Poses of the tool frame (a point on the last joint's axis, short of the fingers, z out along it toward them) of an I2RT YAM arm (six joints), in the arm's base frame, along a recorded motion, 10 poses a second.
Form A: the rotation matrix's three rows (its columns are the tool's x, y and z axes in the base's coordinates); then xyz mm. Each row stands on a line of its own.
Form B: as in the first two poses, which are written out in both.
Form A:
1:
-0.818 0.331 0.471
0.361 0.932 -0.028
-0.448 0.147 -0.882
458 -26 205
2:
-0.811 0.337 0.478
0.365 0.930 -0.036
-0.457 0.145 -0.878
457 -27 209
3:
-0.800 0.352 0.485
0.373 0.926 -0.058
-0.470 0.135 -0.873
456 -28 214
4:
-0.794 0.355 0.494
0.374 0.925 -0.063
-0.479 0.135 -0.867
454 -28 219
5:
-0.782 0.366 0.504
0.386 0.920 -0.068
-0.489 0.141 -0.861
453 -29 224
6:
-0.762 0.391 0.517
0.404 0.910 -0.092
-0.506 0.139 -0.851
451 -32 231
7:
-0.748 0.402 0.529
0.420 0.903 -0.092
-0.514 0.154 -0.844
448 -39 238
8:
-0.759 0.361 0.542
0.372 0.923 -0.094
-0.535 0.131 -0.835
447 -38 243
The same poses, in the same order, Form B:
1:
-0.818 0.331 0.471
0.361 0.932 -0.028
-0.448 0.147 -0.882
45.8 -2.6 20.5

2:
-0.811 0.337 0.478
0.365 0.930 -0.036
-0.457 0.145 -0.878
45.7 -2.7 20.9

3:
-0.800 0.352 0.485
0.373 0.926 -0.058
-0.470 0.135 -0.873
45.6 -2.8 21.4

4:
-0.794 0.355 0.494
0.374 0.925 -0.063
-0.479 0.135 -0.867
45.4 -2.8 21.9

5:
-0.782 0.366 0.504
0.386 0.920 -0.068
-0.489 0.141 -0.861
45.3 -2.9 22.4

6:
-0.762 0.391 0.517
0.404 0.910 -0.092
-0.506 0.139 -0.851
45.1 -3.2 23.1

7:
-0.748 0.402 0.529
0.420 0.903 -0.092
-0.514 0.154 -0.844
44.8 -3.9 23.8

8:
-0.759 0.361 0.542
0.372 0.923 -0.094
-0.535 0.131 -0.835
44.7 -3.8 24.3

